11 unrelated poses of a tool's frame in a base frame.
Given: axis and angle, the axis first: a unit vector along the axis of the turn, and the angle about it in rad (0 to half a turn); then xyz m.
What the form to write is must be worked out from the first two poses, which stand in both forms.
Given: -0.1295 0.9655 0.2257 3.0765 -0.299 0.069 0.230
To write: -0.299 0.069 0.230 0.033 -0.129 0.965 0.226
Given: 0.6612 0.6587 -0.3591 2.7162 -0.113 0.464 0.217
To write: -0.113 0.464 0.217 0.211 0.646 0.644 -0.351
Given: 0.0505 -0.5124 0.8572 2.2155 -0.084 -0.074 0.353
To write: -0.084 -0.074 0.353 0.447 0.045 -0.458 0.767
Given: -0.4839 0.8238 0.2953 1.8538 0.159 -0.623 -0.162
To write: 0.159 -0.623 -0.162 0.600 -0.387 0.659 0.236
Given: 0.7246 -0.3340 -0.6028 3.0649 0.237 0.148 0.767
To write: 0.237 0.148 0.767 0.038 0.724 -0.334 -0.602
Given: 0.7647 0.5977 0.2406 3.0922 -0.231 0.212 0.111
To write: -0.231 0.212 0.111 0.025 0.765 0.598 0.241
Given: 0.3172 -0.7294 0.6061 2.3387 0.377 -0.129 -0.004
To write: 0.377 -0.129 -0.004 0.391 0.292 -0.671 0.558
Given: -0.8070 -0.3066 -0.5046 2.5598 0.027 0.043 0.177
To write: 0.027 0.043 0.177 0.287 -0.773 -0.294 -0.483
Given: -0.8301 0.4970 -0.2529 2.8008 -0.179 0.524 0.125
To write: -0.179 0.524 0.125 0.170 -0.818 0.490 -0.249
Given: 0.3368 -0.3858 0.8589 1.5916 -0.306 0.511 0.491
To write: -0.306 0.511 0.491 0.700 0.241 -0.276 0.614
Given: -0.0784 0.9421 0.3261 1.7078 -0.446 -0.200 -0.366
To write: -0.446 -0.200 -0.366 0.657 -0.059 0.710 0.246
